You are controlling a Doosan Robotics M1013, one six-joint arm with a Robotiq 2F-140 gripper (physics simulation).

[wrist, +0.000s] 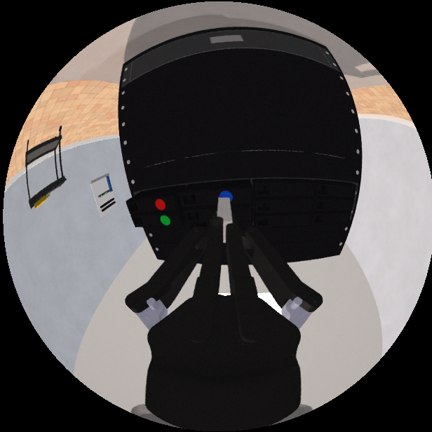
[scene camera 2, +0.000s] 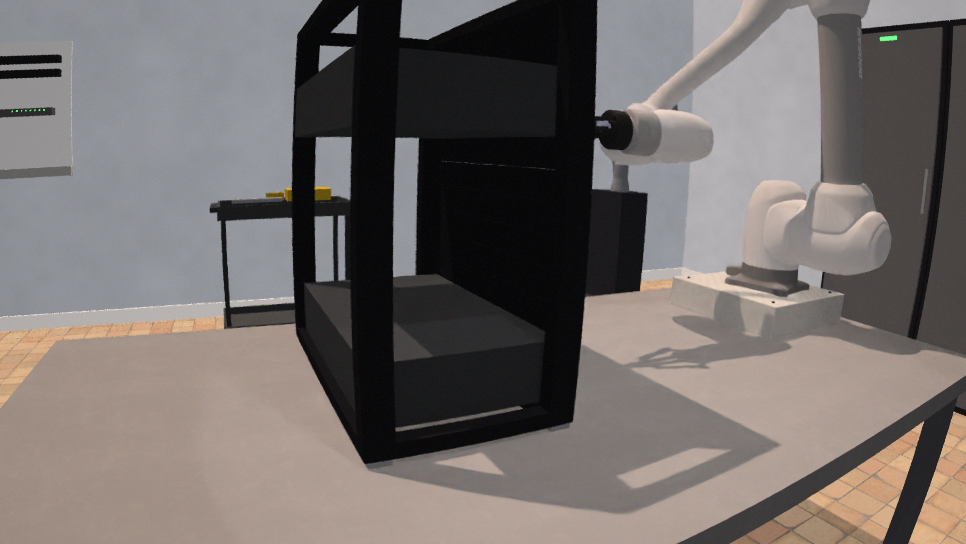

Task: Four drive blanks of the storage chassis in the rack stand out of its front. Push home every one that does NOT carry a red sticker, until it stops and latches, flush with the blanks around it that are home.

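Seen in the pictures: arm's base, origin of the base link: [scene camera 2: 767, 286].
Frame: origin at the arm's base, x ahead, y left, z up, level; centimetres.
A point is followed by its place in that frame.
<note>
The storage chassis [wrist: 300, 197] shows its dark front in the wrist view; its body [scene camera 2: 473, 94] @[x 99.6, y 8.6, z 35.3 cm] sits high in the black rack [scene camera 2: 373, 270] @[x 112.1, y 9.9, z 16.2 cm]. A blank with a red sticker [wrist: 160, 204] and one with a green sticker [wrist: 165, 220] stand out at the left of the wrist view. A blue sticker [wrist: 225, 196] is on a blank right by the fingertips. A sliver of another green sticker [wrist: 217, 213] is mostly hidden by the fingers. How far these last two blanks stand out cannot be told. My gripper [wrist: 223, 205] [scene camera 2: 600, 126] is shut and empty, its tips close before the chassis front.
The rack stands on the grey table [scene camera 2: 202, 405] @[x 129.4, y -16.2, z -7.4 cm]. A second dark box [scene camera 2: 473, 378] @[x 98.0, y 8.3, z 0.8 cm] sits low in it. The robot's base block [scene camera 2: 730, 307] @[x 18.7, y -0.6, z -3.2 cm] is on the table at the right. A cart [scene camera 2: 280, 212] with a yellow tool [scene camera 2: 314, 193] stands behind. A dark cabinet [scene camera 2: 892, 175] stands at right.
</note>
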